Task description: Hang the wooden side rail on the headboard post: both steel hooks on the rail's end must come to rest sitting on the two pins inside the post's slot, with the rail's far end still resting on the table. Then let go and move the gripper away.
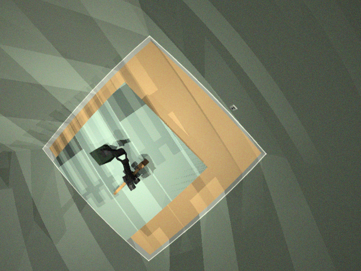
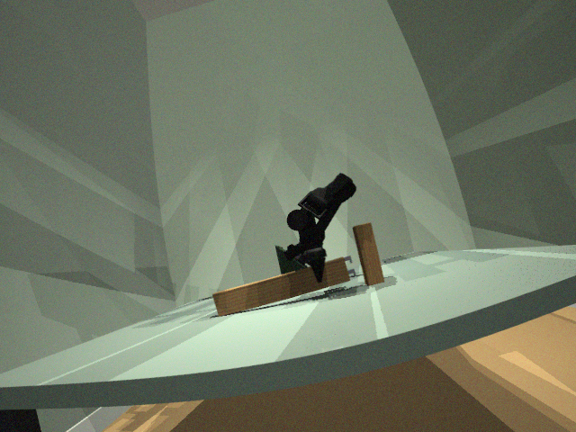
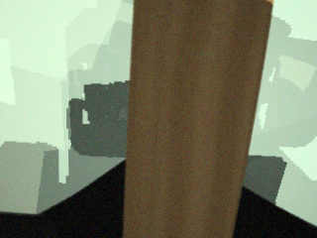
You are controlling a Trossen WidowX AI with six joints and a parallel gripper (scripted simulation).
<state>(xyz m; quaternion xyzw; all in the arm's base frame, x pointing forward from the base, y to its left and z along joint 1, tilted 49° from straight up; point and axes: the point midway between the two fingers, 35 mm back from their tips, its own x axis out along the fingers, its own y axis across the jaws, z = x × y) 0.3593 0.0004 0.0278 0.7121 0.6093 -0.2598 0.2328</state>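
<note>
The headboard post is 10 mm ahead of my gripper tip, 160 mm to the left of it and 40 mm above it.
</note>
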